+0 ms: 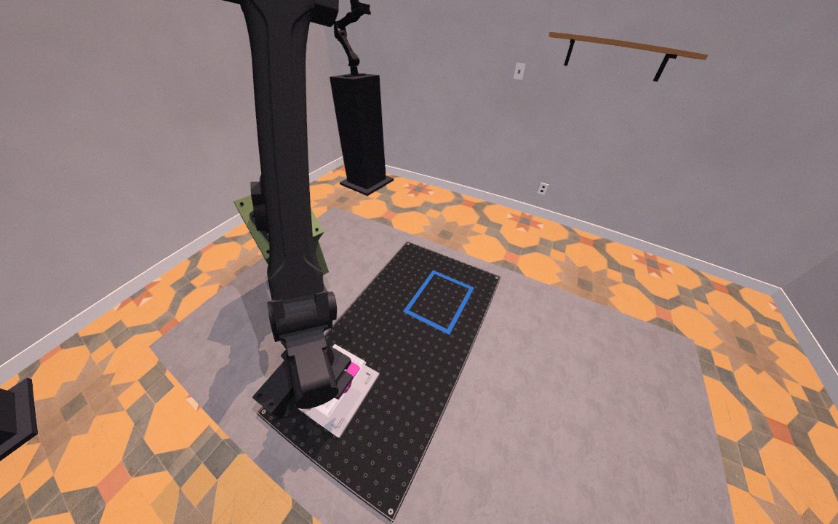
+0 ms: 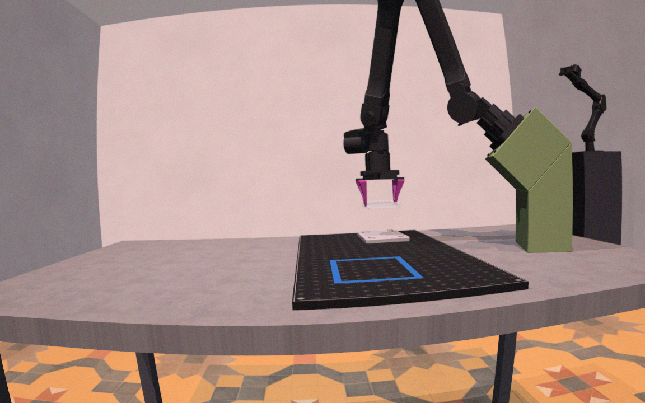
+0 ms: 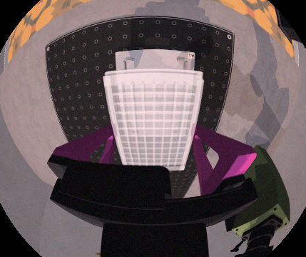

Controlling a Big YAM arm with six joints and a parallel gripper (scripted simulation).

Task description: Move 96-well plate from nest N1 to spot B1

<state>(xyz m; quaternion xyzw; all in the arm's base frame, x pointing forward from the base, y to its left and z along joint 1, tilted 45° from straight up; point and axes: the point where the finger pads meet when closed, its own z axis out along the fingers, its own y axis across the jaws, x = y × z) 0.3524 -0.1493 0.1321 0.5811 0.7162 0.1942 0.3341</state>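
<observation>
The grey plate nest N1 is 100 mm below my hand. The rest, counted from my hand: white 96-well plate 10 mm below.
</observation>
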